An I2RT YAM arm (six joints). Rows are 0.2 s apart.
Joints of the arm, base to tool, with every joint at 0 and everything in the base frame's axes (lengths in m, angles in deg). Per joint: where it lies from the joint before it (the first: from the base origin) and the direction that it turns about. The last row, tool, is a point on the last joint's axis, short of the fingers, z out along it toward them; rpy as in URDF.
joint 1: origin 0.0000 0.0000 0.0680 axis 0 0 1
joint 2: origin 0.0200 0.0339 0.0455 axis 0 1 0
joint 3: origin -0.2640 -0.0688 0.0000 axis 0 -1 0
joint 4: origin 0.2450 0.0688 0.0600 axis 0 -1 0
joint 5: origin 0.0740 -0.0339 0.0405 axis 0 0 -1
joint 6: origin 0.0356 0.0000 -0.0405 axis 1 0 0
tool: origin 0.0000 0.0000 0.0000 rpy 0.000 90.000 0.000
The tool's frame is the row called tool.
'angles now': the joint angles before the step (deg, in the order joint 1, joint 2, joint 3, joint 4, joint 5, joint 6). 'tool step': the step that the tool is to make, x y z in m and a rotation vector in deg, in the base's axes. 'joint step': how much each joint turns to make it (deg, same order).
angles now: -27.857, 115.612, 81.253, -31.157, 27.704, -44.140
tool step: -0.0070, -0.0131, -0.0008, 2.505, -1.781, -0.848
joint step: -2.315, -0.011, -0.076, 0.436, -3.388, -0.064
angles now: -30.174, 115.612, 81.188, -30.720, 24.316, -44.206
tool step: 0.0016, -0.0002, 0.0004, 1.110, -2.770, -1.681
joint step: -0.025, 0.008, 0.043, 0.708, -1.422, 2.729
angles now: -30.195, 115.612, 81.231, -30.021, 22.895, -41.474
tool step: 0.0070, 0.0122, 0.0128, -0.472, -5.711, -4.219
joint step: 1.990, -1.648, 0.155, 0.580, 0.678, 7.193
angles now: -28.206, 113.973, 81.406, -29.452, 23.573, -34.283
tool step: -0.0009, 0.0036, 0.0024, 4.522, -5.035, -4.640
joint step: 0.106, -0.651, -0.078, -1.140, -3.433, 7.713
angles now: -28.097, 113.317, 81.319, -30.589, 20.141, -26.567
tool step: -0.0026, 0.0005, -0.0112, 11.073, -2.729, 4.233
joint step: -1.137, 0.878, -0.441, -1.610, -12.262, -0.001
